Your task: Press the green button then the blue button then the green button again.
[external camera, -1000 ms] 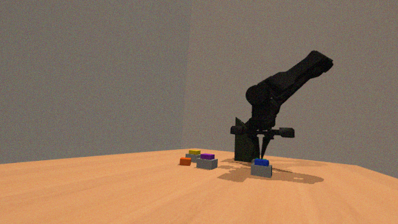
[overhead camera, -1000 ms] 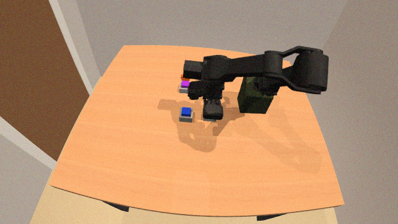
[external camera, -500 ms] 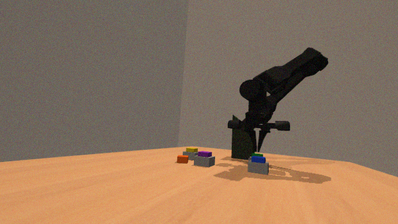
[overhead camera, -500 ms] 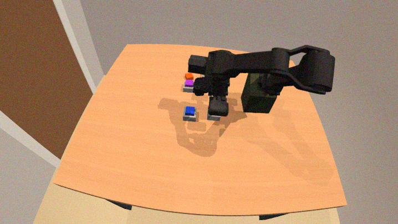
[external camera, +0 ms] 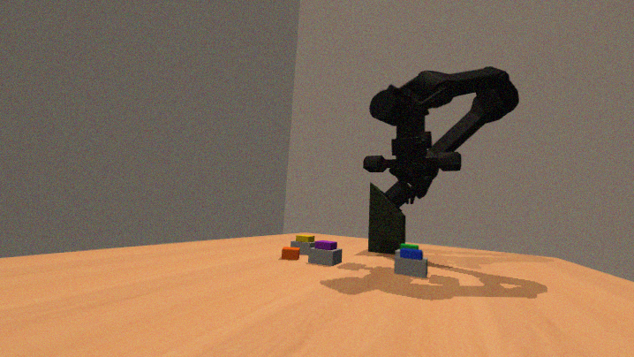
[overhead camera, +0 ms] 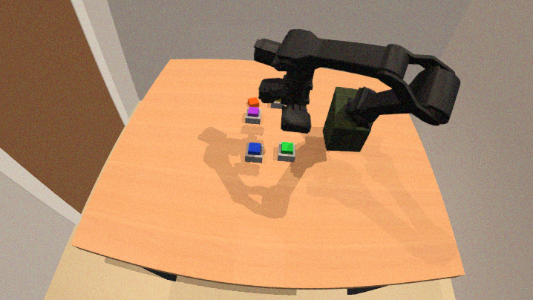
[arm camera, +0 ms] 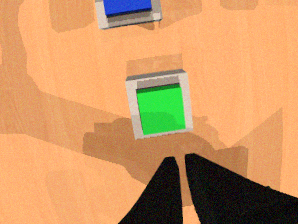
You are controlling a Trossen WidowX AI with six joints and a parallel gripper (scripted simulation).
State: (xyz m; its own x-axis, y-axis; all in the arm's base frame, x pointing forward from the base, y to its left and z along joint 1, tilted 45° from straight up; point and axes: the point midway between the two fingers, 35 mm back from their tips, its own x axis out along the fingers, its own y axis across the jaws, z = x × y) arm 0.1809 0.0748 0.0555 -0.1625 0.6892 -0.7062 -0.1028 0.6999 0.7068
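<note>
Now: gripper tip 90 mm short of the blue button, 20 mm to the right of it and 90 mm above it. Also, from my gripper tip: purple button 120 mm ahead, 120 mm to the right, 90 mm below; green button 90 mm below; yellow button 50 mm ahead, 220 mm to the right, 90 mm below.
</note>
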